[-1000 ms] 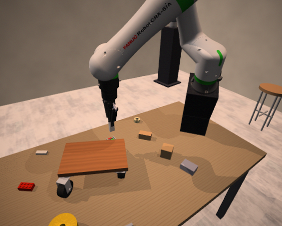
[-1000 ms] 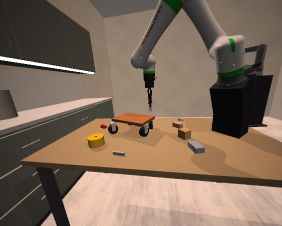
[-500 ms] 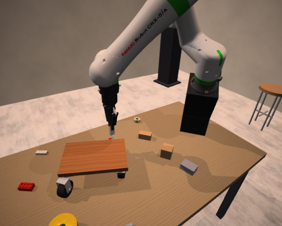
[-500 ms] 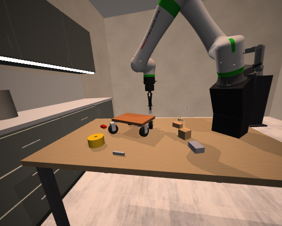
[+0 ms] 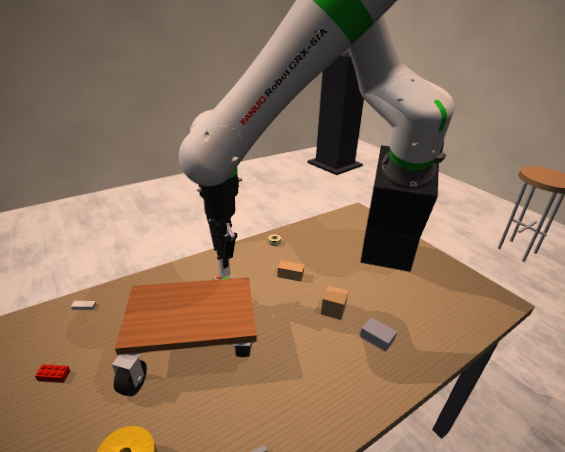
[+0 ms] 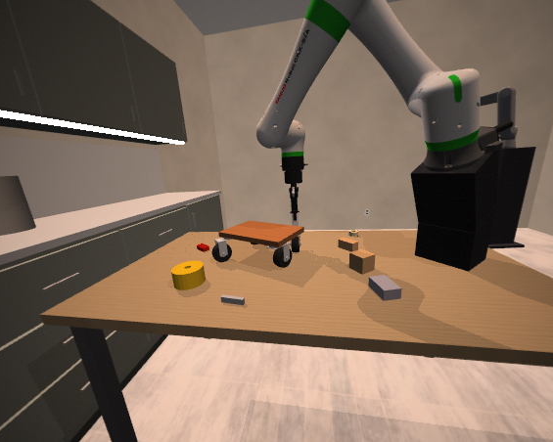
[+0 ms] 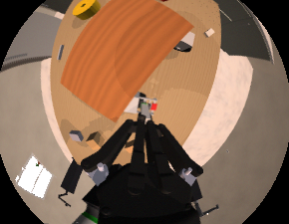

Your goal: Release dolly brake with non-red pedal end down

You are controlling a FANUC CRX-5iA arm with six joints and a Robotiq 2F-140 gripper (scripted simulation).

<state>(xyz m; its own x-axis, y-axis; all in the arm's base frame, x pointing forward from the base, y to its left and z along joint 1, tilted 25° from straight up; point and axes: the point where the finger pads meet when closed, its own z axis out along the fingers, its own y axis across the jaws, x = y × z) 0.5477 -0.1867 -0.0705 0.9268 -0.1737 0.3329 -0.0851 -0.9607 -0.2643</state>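
Right now my hand is 6 cm above the brake pedal and 1 cm to the left of it. From my hand the other things lie so: grey block (36 cm to the left, 24 cm behind, 12 cm below); then red brick (46 cm ahead, 12 cm below, 5 cm to the right); then yellow disc (39 cm ahead, 26 cm to the left, 11 cm below).
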